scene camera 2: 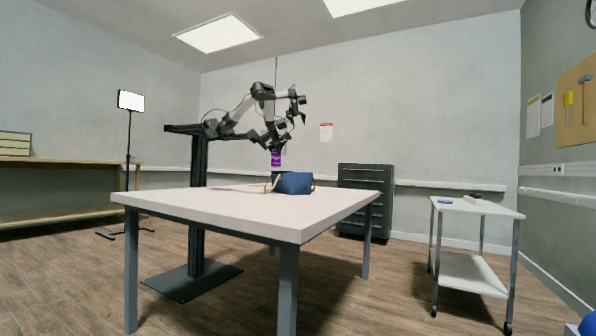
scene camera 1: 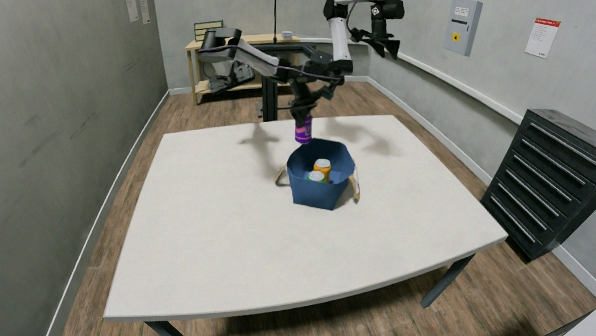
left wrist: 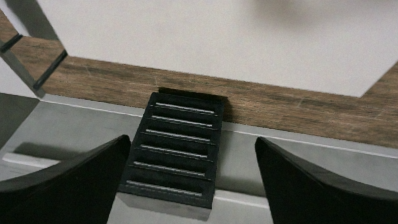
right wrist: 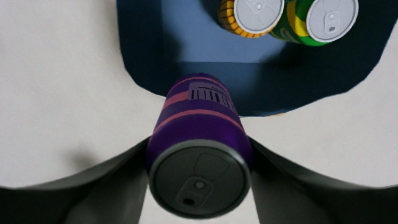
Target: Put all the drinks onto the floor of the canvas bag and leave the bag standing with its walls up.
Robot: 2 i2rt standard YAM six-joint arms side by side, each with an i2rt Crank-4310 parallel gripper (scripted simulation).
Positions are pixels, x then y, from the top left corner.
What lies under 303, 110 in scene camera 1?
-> The right gripper.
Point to a blue canvas bag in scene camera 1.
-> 305, 192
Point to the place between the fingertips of the right gripper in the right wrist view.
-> At 199, 138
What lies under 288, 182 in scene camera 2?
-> A blue canvas bag.
